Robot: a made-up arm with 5 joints.
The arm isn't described. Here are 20 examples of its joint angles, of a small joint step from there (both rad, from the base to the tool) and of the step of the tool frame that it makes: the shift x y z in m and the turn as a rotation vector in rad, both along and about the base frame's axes.
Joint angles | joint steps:
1: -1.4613 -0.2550 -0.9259 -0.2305 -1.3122 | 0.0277 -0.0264 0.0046 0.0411 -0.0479
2: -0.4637 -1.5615 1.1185 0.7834 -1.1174 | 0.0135 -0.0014 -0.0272 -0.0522 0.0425
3: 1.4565 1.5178 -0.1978 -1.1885 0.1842 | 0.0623 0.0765 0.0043 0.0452 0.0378
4: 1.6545 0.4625 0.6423 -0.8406 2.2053 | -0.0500 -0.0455 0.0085 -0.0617 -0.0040
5: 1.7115 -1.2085 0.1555 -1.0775 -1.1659 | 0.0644 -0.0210 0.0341 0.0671 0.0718
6: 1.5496 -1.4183 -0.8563 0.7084 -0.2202 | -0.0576 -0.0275 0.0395 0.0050 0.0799
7: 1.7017 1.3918 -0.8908 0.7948 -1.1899 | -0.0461 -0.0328 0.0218 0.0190 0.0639
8: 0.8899 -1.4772 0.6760 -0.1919 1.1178 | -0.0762 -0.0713 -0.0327 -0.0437 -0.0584
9: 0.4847 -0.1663 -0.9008 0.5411 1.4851 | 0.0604 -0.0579 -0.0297 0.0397 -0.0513
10: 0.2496 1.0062 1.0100 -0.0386 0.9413 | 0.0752 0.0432 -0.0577 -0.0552 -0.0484
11: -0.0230 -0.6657 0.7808 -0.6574 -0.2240 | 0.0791 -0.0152 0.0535 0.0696 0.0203
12: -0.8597 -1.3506 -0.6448 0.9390 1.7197 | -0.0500 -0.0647 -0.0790 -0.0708 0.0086
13: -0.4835 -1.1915 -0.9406 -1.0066 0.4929 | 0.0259 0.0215 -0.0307 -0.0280 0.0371
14: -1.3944 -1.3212 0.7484 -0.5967 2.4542 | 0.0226 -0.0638 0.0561 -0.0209 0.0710
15: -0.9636 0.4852 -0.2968 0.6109 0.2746 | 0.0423 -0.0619 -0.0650 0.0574 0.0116
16: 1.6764 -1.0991 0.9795 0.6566 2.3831 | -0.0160 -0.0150 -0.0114 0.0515 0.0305
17: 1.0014 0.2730 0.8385 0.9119 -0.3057 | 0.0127 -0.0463 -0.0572 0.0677 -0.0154
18: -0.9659 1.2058 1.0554 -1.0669 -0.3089 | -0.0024 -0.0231 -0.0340 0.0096 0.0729
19: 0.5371 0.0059 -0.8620 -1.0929 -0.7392 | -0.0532 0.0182 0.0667 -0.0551 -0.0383
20: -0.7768 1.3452 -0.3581 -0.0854 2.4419 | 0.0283 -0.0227 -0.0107 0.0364 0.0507
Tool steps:
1: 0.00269 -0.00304 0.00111 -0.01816 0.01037 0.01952
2: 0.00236 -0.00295 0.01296 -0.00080 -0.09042 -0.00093
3: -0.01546 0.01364 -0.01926 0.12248 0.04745 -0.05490
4: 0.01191 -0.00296 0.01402 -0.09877 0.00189 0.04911
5: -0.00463 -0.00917 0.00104 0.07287 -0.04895 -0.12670
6: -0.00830 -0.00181 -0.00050 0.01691 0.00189 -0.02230
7: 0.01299 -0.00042 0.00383 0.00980 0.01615 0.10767
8: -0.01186 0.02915 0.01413 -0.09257 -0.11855 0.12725
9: -0.02339 -0.00146 0.01170 0.01449 -0.06322 -0.03356
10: 0.01217 -0.00255 -0.00528 -0.03663 -0.06188 -0.12027
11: 0.00440 -0.02119 -0.01672 -0.01615 0.10821 -0.08855
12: -0.02806 -0.04047 -0.01035 0.16381 -0.13854 0.04190
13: -0.00239 0.00507 -0.00342 0.04993 -0.01633 -0.02531
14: 0.00266 -0.00363 -0.00261 0.02309 -0.03167 -0.08835
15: 0.01547 -0.00292 0.03120 0.05131 -0.04763 -0.03425
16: 0.00461 0.00184 0.00155 0.02751 0.02344 0.03193
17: 0.00887 -0.01627 0.00739 -0.03374 -0.01362 -0.02667
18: 0.00699 0.00987 -0.00362 0.02296 -0.05034 0.06954
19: 0.01585 0.00042 -0.01108 0.00268 0.03266 0.08900
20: 0.00932 -0.00137 0.00411 -0.02476 -0.01951 0.01152
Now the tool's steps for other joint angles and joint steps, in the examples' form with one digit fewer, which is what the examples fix.
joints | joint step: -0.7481 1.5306 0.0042 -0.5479 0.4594 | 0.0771 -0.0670 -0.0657 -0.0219 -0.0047
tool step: 0.0375 0.0137 0.0158 0.1029 -0.1154 -0.0807
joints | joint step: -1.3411 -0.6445 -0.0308 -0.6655 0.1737 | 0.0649 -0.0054 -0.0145 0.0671 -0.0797
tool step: 0.0120 0.0013 0.0021 -0.0404 0.0315 0.0123
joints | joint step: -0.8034 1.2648 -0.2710 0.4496 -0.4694 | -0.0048 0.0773 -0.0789 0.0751 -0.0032
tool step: -0.0047 -0.0034 -0.0061 -0.0528 0.0511 0.0016
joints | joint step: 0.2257 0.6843 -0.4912 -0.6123 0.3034 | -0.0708 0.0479 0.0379 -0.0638 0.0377
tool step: 0.0014 0.0252 -0.0192 -0.0298 0.0281 0.0558
